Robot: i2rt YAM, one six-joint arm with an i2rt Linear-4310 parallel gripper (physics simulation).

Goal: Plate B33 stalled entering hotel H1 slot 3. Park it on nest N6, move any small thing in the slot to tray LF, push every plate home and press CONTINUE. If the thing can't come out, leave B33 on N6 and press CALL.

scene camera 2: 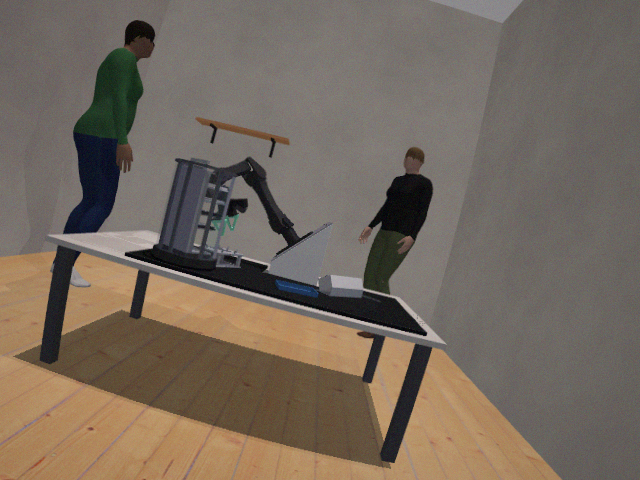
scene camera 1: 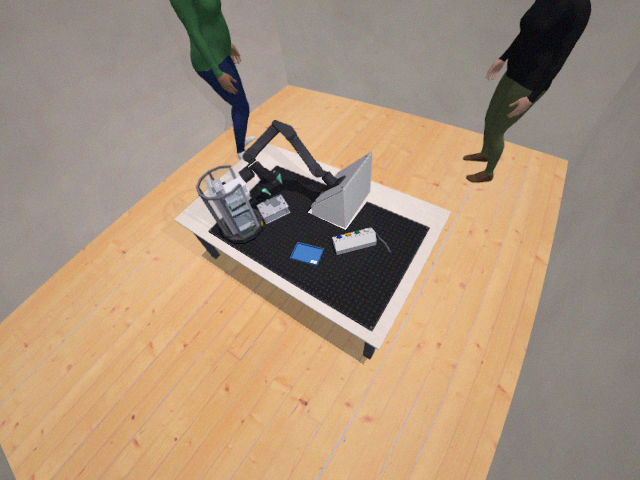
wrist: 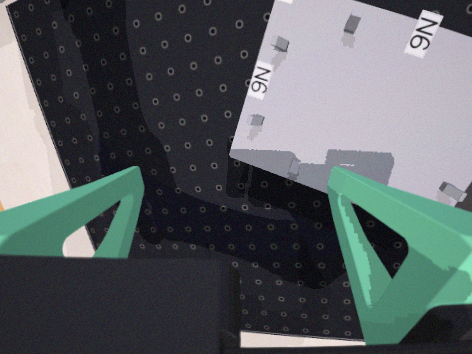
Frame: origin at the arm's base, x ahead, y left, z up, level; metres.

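Where they show: gripper, fingertip midpoint: (scene camera 2: 227, 233) (scene camera 1: 276, 189) (wrist: 235, 177); arm's base, origin of the base link: (scene camera 2: 295, 243) (scene camera 1: 334, 184).
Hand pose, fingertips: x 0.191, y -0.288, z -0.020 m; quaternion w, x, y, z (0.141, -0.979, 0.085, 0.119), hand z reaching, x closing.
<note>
Things, the pixels of their top centre, and the offset from my fingertips. "spot": a spot on its surface instead.
- hotel tower, middle of its top: (scene camera 2: 207, 161) (scene camera 1: 217, 177) 0.263 m ahead, 0.074 m right, 0.268 m up
- pale nest N6, middle of its top: (wrist: 372, 120) (scene camera 2: 222, 246) (scene camera 1: 271, 204) 0.073 m ahead, 0.014 m left, 0.054 m down
- blue tray, middle of its top: (scene camera 2: 296, 286) (scene camera 1: 306, 252) 0.202 m ahead, 0.376 m left, 0.113 m down
- white button box, middle of its top: (scene camera 2: 343, 275) (scene camera 1: 354, 234) 0.004 m ahead, 0.548 m left, 0.046 m down
- cable, surface spot: (scene camera 1: 384, 242) spot: 0.088 m back, 0.684 m left, 0.124 m down
The hotel tower (scene camera 1: 242, 236) (scene camera 2: 178, 206) stands at the table's left end; plates show inside, but B33, slot 3 and any small thing cannot be made out. The pale nest N6 (scene camera 1: 272, 208) (wrist: 350, 90) sits beside it, bearing small raised pegs and no plate. My gripper (scene camera 1: 272, 184) (scene camera 2: 225, 227) (wrist: 235, 177) is open and empty, above the mat by the nest; in the wrist view the right green finger overlaps the nest's near edge. A blue tray (scene camera 1: 307, 253) (scene camera 2: 296, 288) lies mid-mat, its label unreadable. The white button box (scene camera 1: 355, 245) (scene camera 2: 342, 285) has blue, yellow and green buttons.
A grey wedge-shaped panel (scene camera 1: 356, 191) (scene camera 2: 305, 255) stands right of the nest, by the arm's base. A cable (scene camera 1: 384, 242) runs from the button box. A person in green (scene camera 1: 206, 36) (scene camera 2: 111, 98) stands behind the left end, another in black (scene camera 1: 547, 46) (scene camera 2: 408, 198) farther right.
</note>
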